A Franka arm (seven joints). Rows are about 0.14 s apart.
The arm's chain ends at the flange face. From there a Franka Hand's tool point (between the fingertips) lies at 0.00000 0.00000 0.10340 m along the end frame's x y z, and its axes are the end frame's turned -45 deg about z.
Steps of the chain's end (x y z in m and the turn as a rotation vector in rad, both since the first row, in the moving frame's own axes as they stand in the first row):
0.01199, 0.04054, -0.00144, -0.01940, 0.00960, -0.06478
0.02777, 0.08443, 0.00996, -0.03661, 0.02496, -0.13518
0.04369, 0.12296, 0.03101, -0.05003, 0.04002, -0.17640
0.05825, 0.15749, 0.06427, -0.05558, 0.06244, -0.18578
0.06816, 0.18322, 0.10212, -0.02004, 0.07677, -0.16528
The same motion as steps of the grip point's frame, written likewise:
-0.02084, 0.03929, -0.00146, -0.02051, -0.00693, -0.06478
-0.04061, 0.08388, 0.00986, -0.04354, -0.00824, -0.13518
-0.05620, 0.12445, 0.03080, -0.06367, -0.00708, -0.17640
-0.06888, 0.16107, 0.06391, -0.08345, 0.00485, -0.18578
-0.07665, 0.18445, 0.10180, -0.06846, 0.04011, -0.16528

